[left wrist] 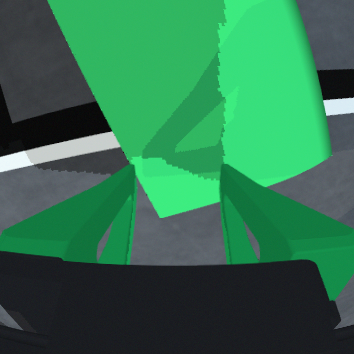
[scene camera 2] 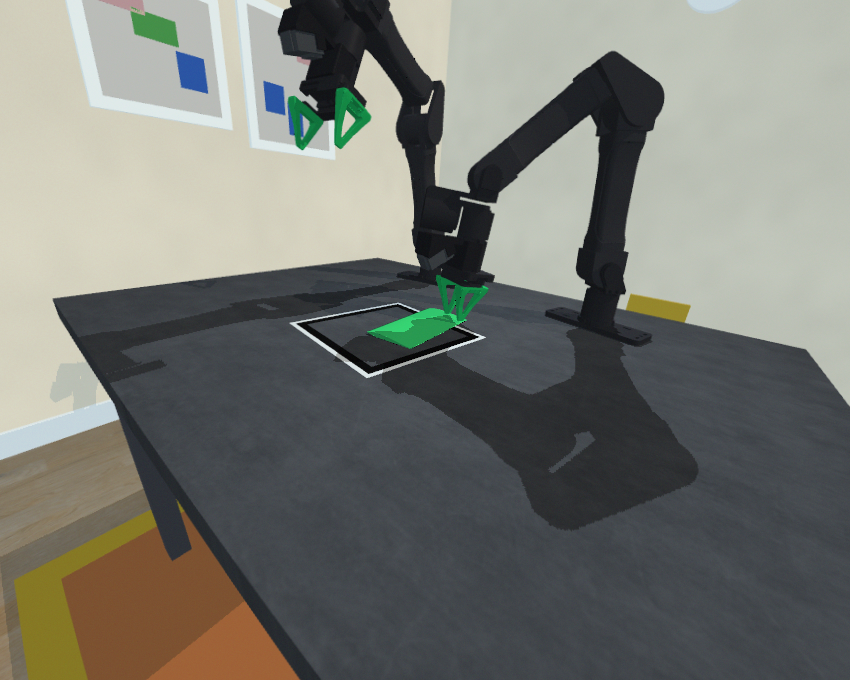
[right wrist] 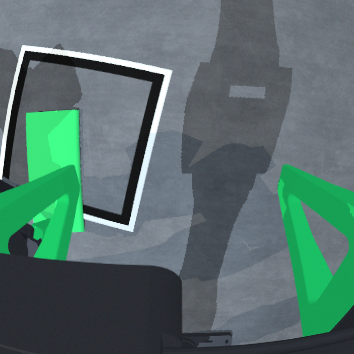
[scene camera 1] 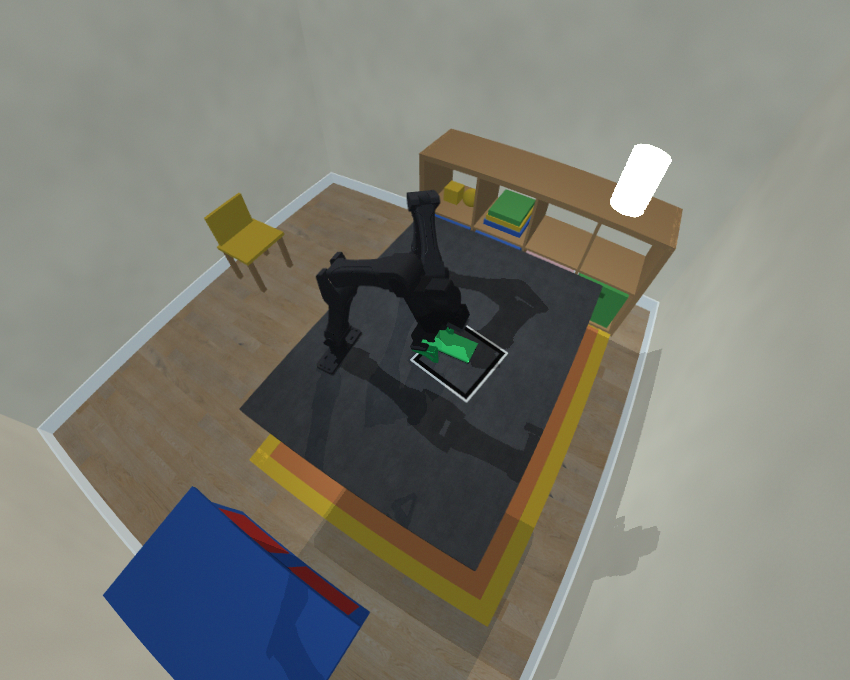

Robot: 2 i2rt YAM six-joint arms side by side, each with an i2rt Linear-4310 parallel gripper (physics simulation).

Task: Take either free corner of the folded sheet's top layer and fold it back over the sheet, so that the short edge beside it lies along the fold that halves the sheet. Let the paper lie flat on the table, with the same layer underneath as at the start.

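Note:
The folded green sheet (scene camera 1: 457, 346) (scene camera 2: 414, 329) (left wrist: 150, 50) (right wrist: 52, 145) lies on the table, its end near the left gripper reaching past the square outline (scene camera 2: 329, 349) (right wrist: 153, 150). In the left wrist view its right long edge looks rounded, like the fold; its left edge is straight. My left gripper (scene camera 2: 455, 316) (left wrist: 177, 175) is partly open, low at that end; a corner shows between its fingertips. Whether the tips touch the paper I cannot tell. My right gripper (scene camera 2: 321, 146) (right wrist: 178, 175) is wide open and empty, high above the table. The layers cannot be told apart.
The dark table (scene camera 1: 396, 453) (scene camera 2: 319, 453) bears both arm bases. The left arm stands on the right in scene camera 2 and reaches over the sheet. A wooden shelf (scene camera 1: 552, 173) stands behind the table and a yellow chair (scene camera 1: 251, 241) stands on the floor.

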